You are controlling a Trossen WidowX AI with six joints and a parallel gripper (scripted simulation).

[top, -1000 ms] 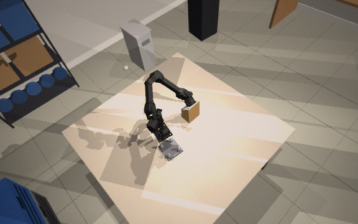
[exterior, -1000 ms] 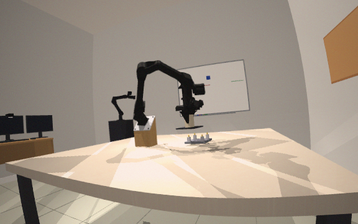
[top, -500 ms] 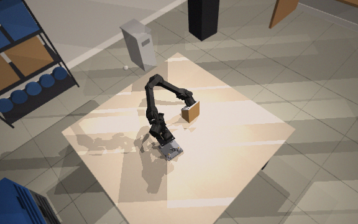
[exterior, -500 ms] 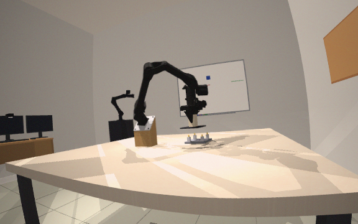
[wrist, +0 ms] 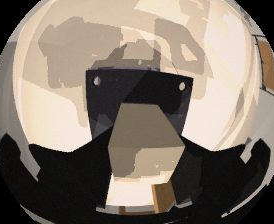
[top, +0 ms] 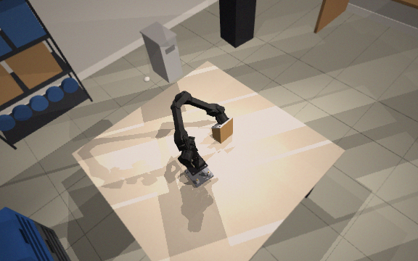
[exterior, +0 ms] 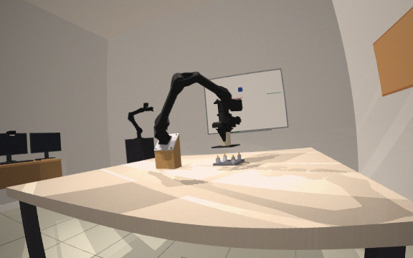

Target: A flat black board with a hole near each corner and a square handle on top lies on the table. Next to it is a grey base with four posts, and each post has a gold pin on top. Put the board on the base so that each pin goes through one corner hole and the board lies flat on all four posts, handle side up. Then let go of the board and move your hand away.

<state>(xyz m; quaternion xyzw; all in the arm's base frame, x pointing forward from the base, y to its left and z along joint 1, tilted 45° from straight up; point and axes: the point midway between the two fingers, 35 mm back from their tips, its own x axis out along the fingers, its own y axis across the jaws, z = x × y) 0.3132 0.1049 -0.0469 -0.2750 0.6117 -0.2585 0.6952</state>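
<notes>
My gripper tip is now 30 mm to the right of the grey base and 120 mm above it. Also, from my gripper tip: flat black board 10 mm below.
</notes>
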